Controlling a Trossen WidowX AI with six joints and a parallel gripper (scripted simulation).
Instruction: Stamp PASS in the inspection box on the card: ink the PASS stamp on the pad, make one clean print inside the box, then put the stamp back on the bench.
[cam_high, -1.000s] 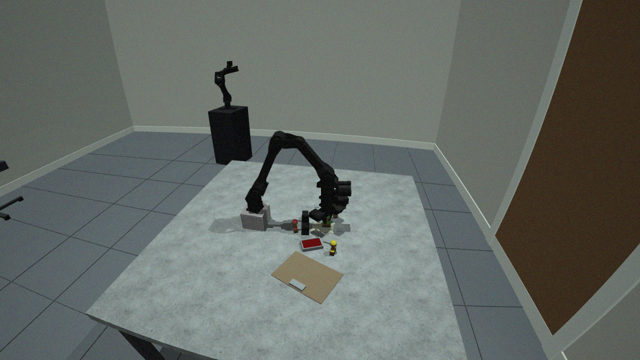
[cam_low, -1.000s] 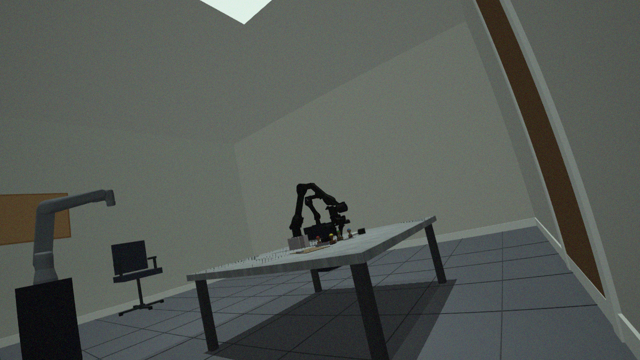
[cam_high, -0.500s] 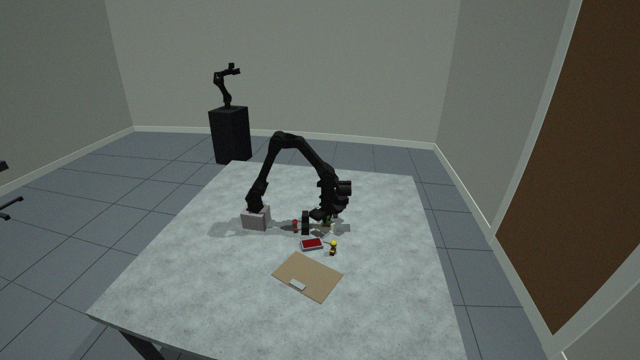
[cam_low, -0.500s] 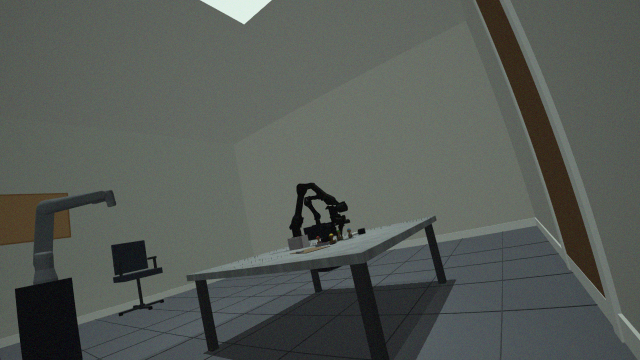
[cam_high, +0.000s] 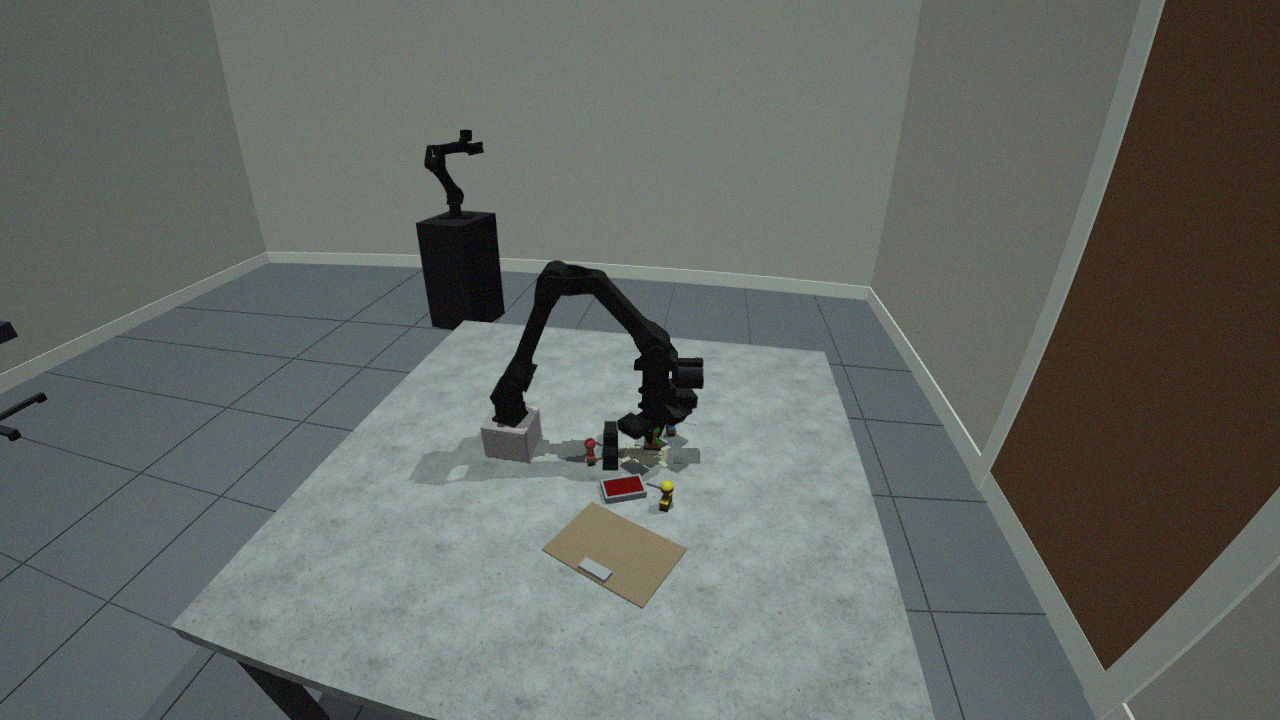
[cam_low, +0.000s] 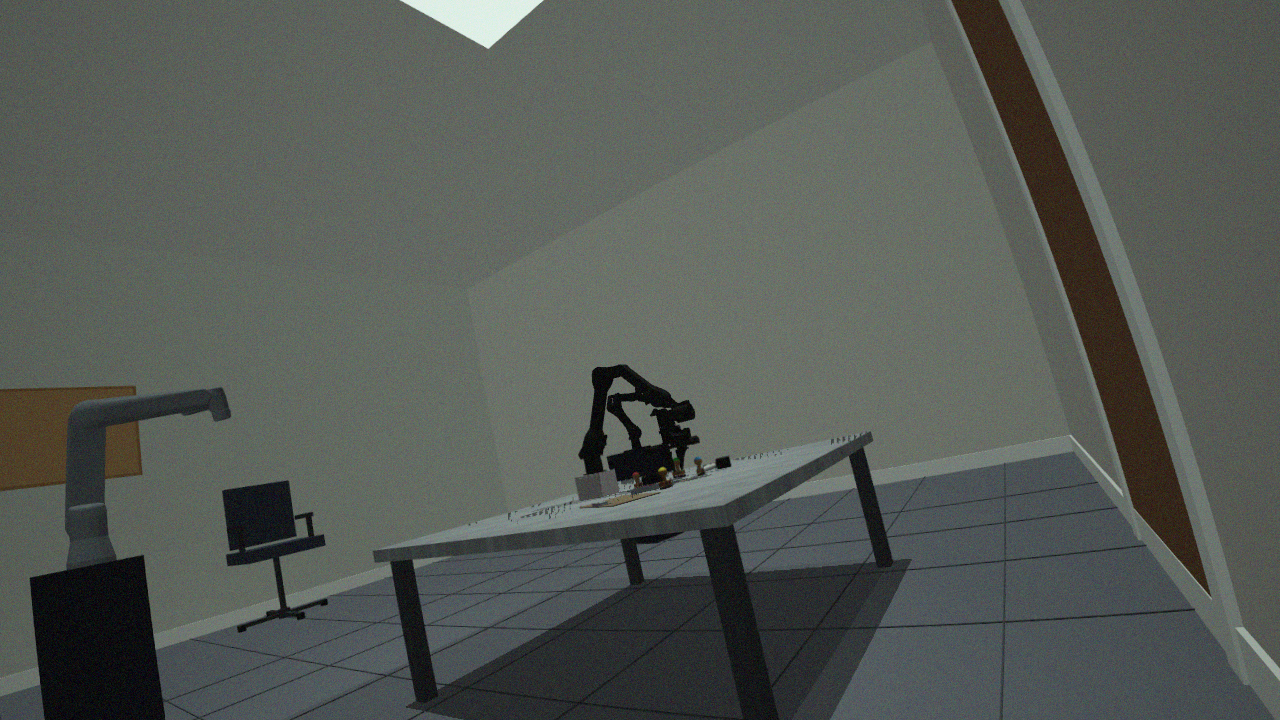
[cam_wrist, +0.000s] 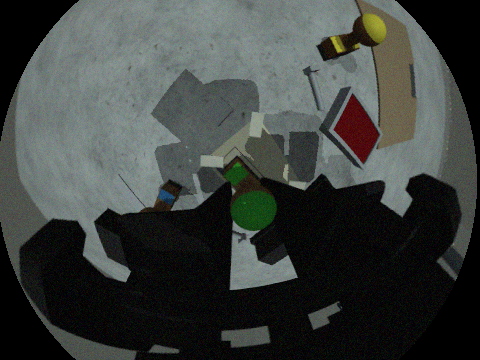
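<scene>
Now: gripper tip 1 cm past the card, 1 cm to the left of it and 4 cm above it. From my gripper tip the other things lie so: blue-knobbed stamp 2 cm ahead, 9 cm to the left, 2 cm below; then green-knobbed stamp right at my gripper tip; then red-knobbed stamp 13 cm behind, 8 cm to the right, 2 cm below.
</scene>
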